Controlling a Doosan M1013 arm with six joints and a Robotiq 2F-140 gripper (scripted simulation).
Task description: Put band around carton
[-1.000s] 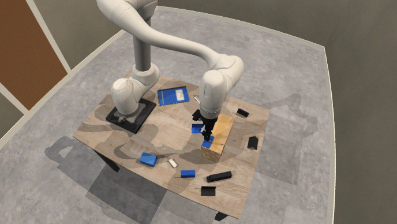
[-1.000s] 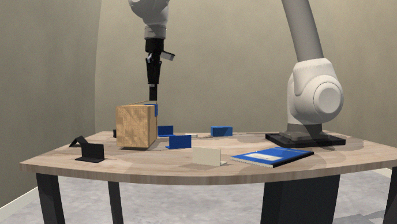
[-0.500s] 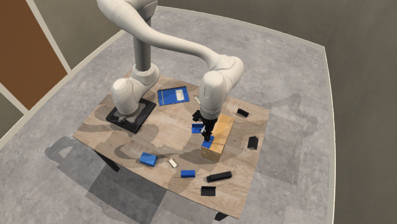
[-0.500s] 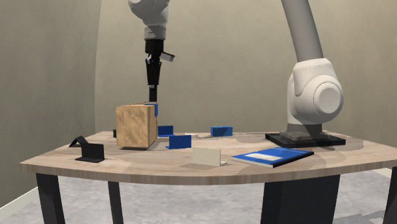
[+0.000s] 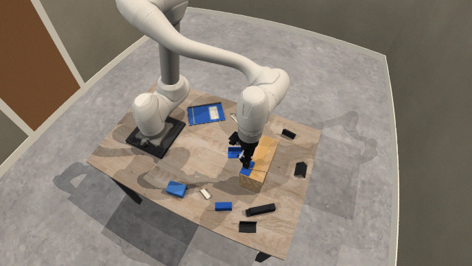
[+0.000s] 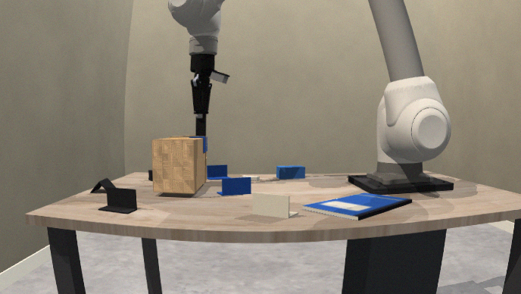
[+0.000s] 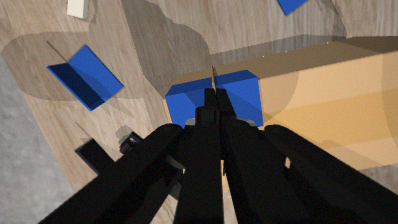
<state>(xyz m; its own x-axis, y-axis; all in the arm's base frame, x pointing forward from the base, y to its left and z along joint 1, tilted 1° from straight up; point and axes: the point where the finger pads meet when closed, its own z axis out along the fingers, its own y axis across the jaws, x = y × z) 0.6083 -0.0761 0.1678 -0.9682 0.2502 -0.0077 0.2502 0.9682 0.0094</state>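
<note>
My gripper is now 50 mm above the blue corner guard. Round my hand: tan carton (50 mm ahead, 80 mm to the left, 100 mm below); blue block (290 mm behind, 190 mm to the right, 160 mm below).
</note>
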